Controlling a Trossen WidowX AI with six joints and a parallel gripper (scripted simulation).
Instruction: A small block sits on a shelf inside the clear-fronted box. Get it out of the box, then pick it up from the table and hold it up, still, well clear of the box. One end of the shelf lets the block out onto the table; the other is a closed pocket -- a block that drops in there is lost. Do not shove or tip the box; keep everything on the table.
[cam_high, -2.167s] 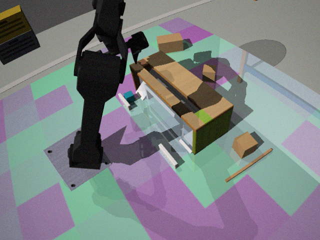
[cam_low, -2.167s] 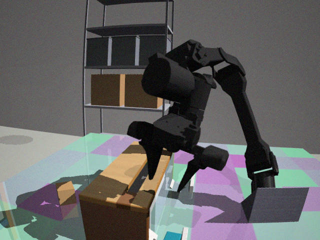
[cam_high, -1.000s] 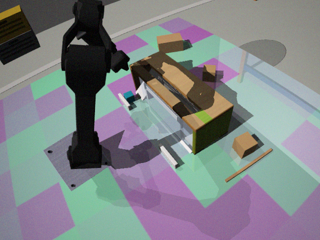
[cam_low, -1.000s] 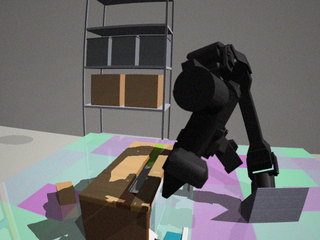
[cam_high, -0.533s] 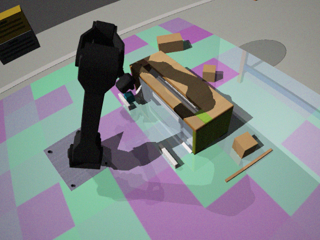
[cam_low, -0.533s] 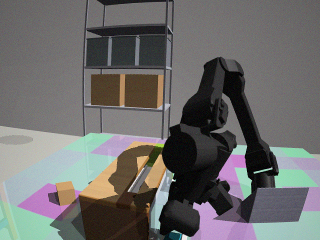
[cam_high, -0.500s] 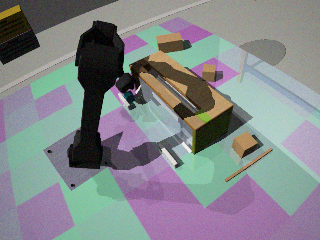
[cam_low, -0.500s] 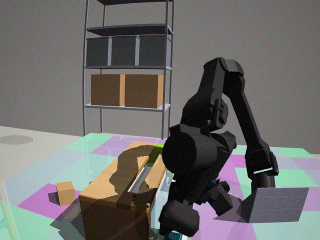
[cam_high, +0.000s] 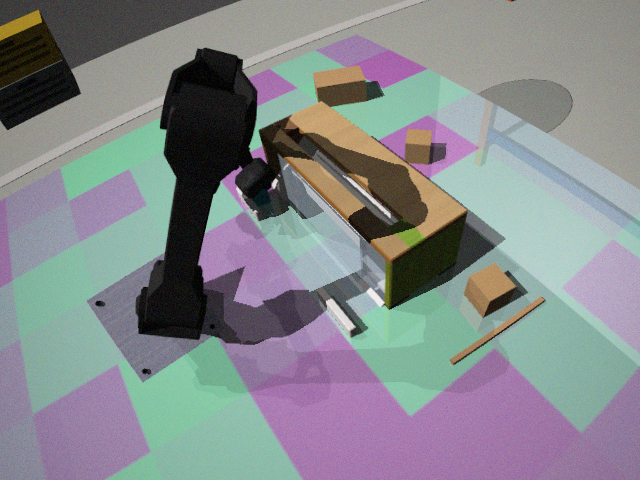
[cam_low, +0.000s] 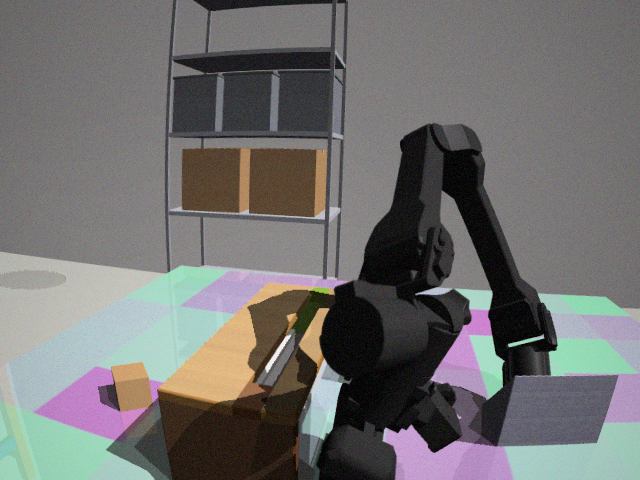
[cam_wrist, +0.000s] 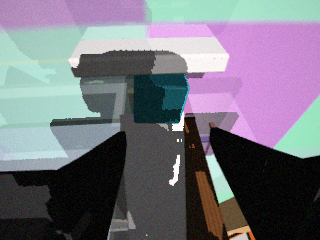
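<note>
Now: gripper tip 20 mm past the teal block, 10 mm to the left of it and 30 mm above it. The rest, counted from my gripper tip: thin wooden stick 190 mm ahead, 460 mm to the right, 40 mm below; box 80 mm ahead, 150 mm to the right, 20 mm above.
</note>
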